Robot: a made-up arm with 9 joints. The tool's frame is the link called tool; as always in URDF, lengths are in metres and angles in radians. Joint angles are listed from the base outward.
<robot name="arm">
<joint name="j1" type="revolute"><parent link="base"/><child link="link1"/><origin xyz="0.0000 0.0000 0.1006" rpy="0.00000 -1.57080 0.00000"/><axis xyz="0 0 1"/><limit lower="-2.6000" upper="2.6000"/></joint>
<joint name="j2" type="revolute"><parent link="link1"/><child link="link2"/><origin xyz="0.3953 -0.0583 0.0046" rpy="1.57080 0.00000 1.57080"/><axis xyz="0 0 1"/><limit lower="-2.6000" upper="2.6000"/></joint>
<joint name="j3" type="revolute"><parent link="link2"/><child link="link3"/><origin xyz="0.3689 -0.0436 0.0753" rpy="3.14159 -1.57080 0.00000"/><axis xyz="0 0 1"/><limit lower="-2.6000" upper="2.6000"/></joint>
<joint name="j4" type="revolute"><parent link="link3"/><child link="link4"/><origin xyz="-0.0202 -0.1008 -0.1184" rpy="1.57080 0.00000 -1.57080"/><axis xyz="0 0 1"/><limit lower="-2.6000" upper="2.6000"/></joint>
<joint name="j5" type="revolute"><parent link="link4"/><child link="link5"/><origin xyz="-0.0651 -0.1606 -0.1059" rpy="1.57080 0.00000 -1.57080"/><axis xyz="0 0 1"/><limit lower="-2.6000" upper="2.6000"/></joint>
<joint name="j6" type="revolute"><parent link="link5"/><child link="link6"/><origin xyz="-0.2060 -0.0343 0.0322" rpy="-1.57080 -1.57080 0.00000"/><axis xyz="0 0 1"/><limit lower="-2.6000" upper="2.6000"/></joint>
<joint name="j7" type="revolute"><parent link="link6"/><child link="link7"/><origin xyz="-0.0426 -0.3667 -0.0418" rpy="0.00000 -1.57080 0.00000"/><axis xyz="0 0 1"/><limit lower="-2.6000" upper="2.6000"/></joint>
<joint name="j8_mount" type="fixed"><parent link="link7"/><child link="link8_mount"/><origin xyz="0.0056 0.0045 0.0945"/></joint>
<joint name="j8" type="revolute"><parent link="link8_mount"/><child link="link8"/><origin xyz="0.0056 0.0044 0.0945" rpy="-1.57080 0.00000 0.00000"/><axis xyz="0 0 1"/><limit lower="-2.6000" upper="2.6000"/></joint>
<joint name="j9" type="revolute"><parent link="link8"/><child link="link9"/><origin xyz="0.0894 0.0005 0.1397" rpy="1.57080 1.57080 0.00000"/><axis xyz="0 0 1"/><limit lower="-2.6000" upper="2.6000"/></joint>
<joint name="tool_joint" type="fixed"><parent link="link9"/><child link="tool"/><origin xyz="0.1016 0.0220 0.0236" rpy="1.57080 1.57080 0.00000"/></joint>
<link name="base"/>
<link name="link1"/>
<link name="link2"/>
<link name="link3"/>
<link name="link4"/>
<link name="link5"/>
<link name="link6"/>
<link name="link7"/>
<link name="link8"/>
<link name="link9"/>
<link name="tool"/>
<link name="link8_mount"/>
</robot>
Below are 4 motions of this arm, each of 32 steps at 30 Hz.
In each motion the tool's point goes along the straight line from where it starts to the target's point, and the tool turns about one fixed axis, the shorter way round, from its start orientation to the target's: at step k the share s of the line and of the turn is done. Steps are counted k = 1, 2, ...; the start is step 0. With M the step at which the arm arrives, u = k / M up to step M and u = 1 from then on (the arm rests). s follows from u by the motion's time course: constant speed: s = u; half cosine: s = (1 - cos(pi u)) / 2; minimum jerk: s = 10 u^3 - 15 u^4 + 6 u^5.
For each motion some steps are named. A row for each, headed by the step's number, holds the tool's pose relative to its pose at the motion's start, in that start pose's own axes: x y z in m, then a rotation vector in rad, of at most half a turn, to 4 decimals.
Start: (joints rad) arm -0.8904 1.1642 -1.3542 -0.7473 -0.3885 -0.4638 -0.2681 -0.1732 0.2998
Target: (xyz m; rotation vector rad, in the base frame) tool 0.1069 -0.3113 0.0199 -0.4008 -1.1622 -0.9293
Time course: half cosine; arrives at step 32
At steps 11, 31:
11: -0.0899 -0.0786 0.0110 -0.3294 0.2684 -0.1160
31: -0.3392 -0.2967 0.0416 -1.2433 1.0132 -0.4379

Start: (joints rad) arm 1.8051 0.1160 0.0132 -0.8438 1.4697 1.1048 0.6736 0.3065 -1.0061
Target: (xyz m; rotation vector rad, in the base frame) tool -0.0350 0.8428 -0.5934 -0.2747 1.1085 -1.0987
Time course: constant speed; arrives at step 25
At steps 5, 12, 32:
5: 0.0033 -0.0300 -0.0654 -0.0150 0.1485 -0.0134
12: 0.0080 -0.0720 -0.1569 -0.0361 0.3565 -0.0322
32: 0.0167 -0.1500 -0.3270 -0.0752 0.7426 -0.0670

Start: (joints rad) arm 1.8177 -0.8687 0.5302 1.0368 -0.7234 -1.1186 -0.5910 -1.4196 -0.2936
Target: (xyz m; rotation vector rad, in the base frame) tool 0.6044 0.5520 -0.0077 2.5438 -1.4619 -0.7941
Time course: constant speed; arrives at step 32
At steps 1, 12, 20, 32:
1: -0.0126 0.0072 0.0119 0.0750 0.0268 0.0210
12: -0.1508 0.0864 0.1424 0.8997 0.3212 0.2520
20: -0.2514 0.1439 0.2373 1.4995 0.5353 0.4201
32: -0.4023 0.2303 0.3796 2.3991 0.8564 0.6721

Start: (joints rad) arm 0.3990 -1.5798 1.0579 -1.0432 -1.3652 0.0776 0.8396 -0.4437 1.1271
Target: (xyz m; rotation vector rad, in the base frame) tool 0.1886 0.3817 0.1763 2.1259 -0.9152 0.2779
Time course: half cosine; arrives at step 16
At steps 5, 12, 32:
5: 0.0368 -0.0063 0.0624 -0.2005 0.1707 -0.0390
12: 0.1414 -0.0243 0.2399 -0.7700 0.6557 -0.1496
32: 0.1657 -0.0284 0.2810 -0.9021 0.7682 -0.1753

